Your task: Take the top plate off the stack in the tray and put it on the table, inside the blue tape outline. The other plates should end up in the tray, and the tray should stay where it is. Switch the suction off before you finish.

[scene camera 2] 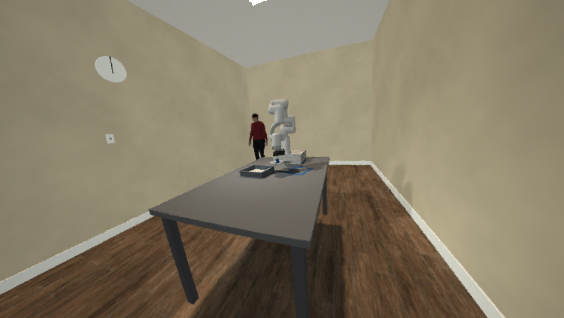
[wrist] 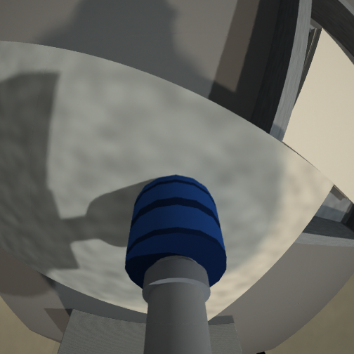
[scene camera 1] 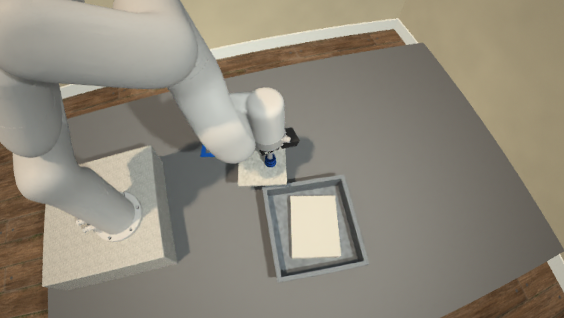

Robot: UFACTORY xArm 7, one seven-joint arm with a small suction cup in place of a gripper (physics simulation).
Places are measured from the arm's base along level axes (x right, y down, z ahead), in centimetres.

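Pixels of known places: hand, its tool point: (scene camera 2: 277, 163) (scene camera 1: 270, 164); arm's base, origin of its link: (scene camera 2: 286, 153) (scene camera 1: 118, 216).
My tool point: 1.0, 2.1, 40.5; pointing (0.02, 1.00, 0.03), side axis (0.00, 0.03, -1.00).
Ahead of a thing's pixels: the offset from my tool point to its top centre, as dx, dy, dz. "spot": to the spot under its first point. Level surfaces: height alone.
My suction cup (scene camera 1: 270, 161) (scene camera 2: 277, 161) (wrist: 175, 220) is blue and ribbed. It holds the pale mottled top plate {-2.7, -1.2, -1.3} (scene camera 1: 252, 176) (wrist: 150, 115) flat above the table, and the plate's shadow falls on the table below. In scene camera 1 the plate is just behind the tray's back left corner, partly under the arm. The grey tray {spot: +29.3, +3.0, -0.2} (scene camera 1: 320, 270) (wrist: 292, 70) holds a cream plate {+18.3, +5.9, +4.4} (scene camera 1: 315, 227) (scene camera 2: 257, 171) (wrist: 325, 110); how many lie under it cannot be told. The blue tape outline {spot: -14.1, +7.9, -14.4} (scene camera 1: 208, 155) shows as one corner left of the held plate; the arm and plate hide the rest.
The grey table {dy +8.0} (scene camera 1: 425, 150) (scene camera 2: 240, 200) carries the tray and the arm's pale base block (scene camera 1: 75, 260). The black wrist camera (scene camera 1: 292, 138) sits beside the cup. A person in a red top (scene camera 2: 258, 131) stands behind the table in scene camera 2.
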